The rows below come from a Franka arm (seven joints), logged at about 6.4 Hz.
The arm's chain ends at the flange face. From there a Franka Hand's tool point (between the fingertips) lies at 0.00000 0.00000 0.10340 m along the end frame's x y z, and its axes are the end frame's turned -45 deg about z.
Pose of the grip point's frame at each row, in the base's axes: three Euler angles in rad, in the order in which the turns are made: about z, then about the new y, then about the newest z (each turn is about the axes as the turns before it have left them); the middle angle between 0 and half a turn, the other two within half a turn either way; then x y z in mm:
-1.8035 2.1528 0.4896 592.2 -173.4 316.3
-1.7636 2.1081 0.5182 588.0 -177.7 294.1
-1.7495 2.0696 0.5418 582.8 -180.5 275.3
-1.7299 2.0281 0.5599 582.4 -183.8 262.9
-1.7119 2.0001 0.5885 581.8 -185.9 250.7
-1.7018 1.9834 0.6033 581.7 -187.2 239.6
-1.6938 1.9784 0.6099 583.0 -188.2 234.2
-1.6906 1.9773 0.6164 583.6 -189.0 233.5
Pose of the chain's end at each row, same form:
-1.8035 2.1528 1.2750 612.1 -89.4 373.1
-1.7636 2.1081 1.3036 605.0 -90.5 347.0
-1.7495 2.0696 1.3272 598.9 -91.1 324.8
-1.7299 2.0281 1.3453 597.1 -92.2 308.6
-1.7119 2.0001 1.3739 595.0 -92.8 293.7
-1.7018 1.9834 1.3887 594.1 -93.3 281.1
-1.6938 1.9784 1.3953 594.6 -94.0 275.2
-1.6906 1.9773 1.4018 595.0 -94.7 274.4

